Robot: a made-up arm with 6 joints.
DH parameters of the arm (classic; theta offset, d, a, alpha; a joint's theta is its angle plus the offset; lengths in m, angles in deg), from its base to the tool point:
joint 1: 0 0.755 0.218 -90
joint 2: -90 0 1.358 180
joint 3: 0 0 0.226 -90
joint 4: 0 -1.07 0 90
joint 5: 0 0 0 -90
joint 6: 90 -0.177 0 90
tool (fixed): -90 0 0 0
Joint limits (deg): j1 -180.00..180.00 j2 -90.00..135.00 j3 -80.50..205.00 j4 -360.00..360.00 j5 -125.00..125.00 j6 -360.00..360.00
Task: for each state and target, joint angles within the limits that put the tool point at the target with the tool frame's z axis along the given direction. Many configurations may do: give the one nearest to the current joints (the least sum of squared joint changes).
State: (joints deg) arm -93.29 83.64 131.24 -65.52 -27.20 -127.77
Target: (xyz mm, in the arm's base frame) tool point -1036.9 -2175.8 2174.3 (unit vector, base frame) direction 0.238 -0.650 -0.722
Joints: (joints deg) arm -115.03 62.76 91.21 -71.22 6.56 -138.46
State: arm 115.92 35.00 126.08 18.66 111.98 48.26
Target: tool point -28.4 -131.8 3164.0 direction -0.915 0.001 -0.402
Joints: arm 118.00 6.05 100.61 29.68 82.83 63.98
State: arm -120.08 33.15 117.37 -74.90 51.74 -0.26
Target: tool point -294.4 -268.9 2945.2 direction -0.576 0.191 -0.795
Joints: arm -117.84 33.27 139.76 -74.18 52.30 -2.20
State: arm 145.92 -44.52 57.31 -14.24 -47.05 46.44
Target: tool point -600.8 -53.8 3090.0 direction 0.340 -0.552 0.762
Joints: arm 180.00 -12.03 38.78 -26.91 -42.20 55.99
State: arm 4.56 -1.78 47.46 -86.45 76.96 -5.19
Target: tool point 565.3 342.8 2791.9 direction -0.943 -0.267 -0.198
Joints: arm 44.61 -12.20 20.06 -92.31 120.16 15.77
